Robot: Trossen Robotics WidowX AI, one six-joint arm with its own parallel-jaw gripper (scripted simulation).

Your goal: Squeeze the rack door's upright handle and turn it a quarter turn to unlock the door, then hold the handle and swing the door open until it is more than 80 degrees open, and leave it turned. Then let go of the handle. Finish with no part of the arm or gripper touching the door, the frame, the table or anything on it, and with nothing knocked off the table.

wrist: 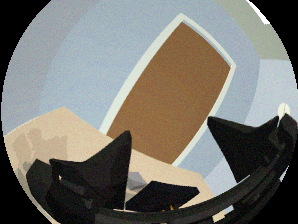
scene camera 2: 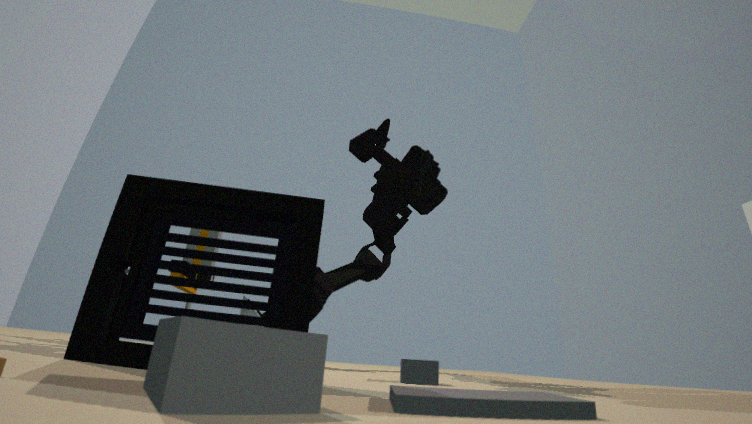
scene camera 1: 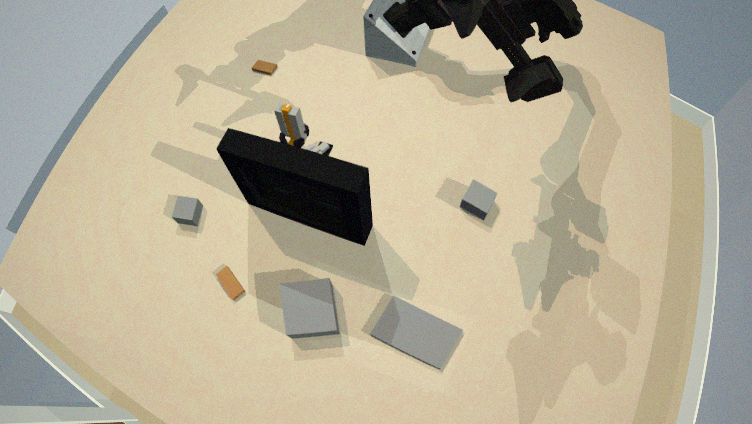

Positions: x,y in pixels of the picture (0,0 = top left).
my gripper: wrist; scene camera 2 406,135; scene camera 1
same spot on black rack: (scene camera 1: 242,153) = (scene camera 2: 167,179)
same spot on my gripper: (scene camera 1: 531,77) = (wrist: 105,155)
